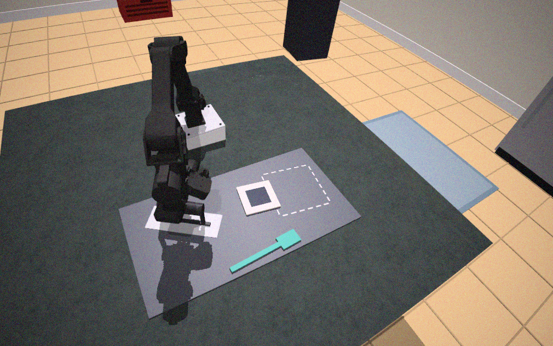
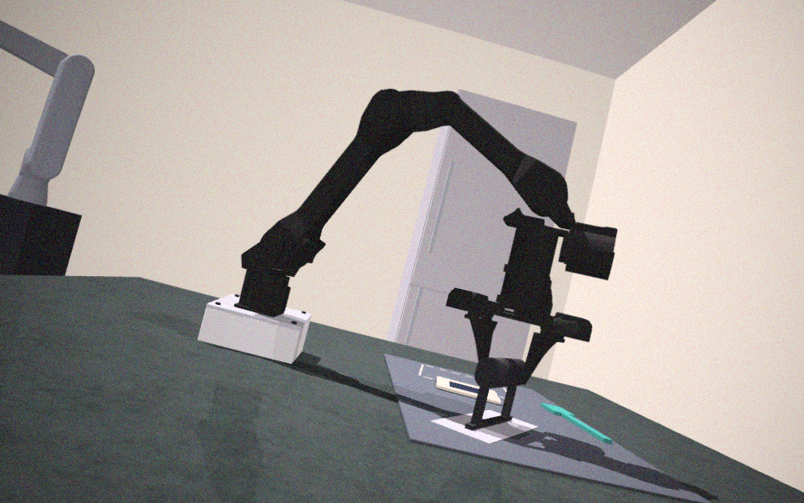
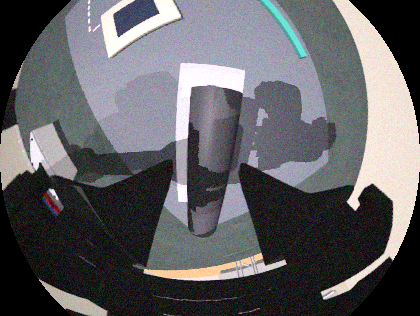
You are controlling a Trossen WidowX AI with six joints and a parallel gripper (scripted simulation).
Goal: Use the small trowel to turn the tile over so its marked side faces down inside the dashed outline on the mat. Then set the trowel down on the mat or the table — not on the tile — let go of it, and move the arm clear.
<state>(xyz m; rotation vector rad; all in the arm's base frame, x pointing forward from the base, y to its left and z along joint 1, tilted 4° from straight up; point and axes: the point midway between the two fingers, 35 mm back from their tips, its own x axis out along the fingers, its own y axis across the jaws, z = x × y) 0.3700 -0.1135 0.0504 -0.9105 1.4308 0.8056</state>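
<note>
The trowel is 10 mm ahead of my gripper tip, 20 mm to the left of it and 30 mm below it. Round my gripper tip: teal spatula-like tool: 160 mm ahead, 200 mm to the left, 60 mm below; tile: 10 mm behind, 230 mm to the left, 60 mm below; grey mat: 30 mm ahead, 160 mm to the left, 80 mm below.
</note>
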